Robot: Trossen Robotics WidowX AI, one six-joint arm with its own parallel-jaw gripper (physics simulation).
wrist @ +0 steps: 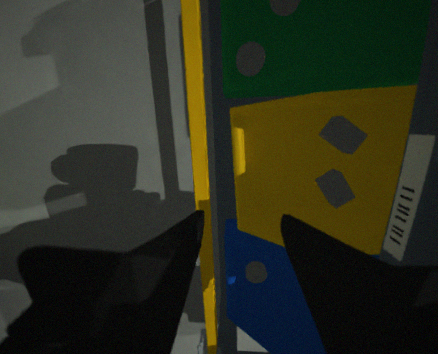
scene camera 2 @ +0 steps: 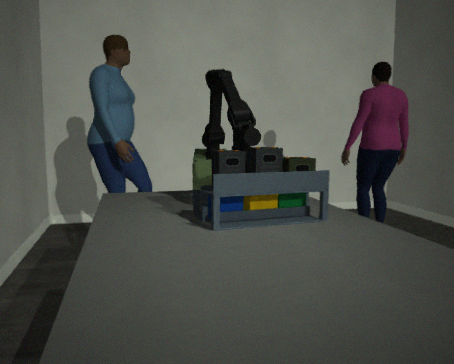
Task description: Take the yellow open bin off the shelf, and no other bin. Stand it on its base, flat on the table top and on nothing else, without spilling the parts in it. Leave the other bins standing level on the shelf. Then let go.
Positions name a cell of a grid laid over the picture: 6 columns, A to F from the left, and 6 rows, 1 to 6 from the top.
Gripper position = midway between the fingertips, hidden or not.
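Observation:
The wrist view takes in a green bin (wrist: E1) and a yellow open bin (wrist: D3), together with the gripper (wrist: D4).

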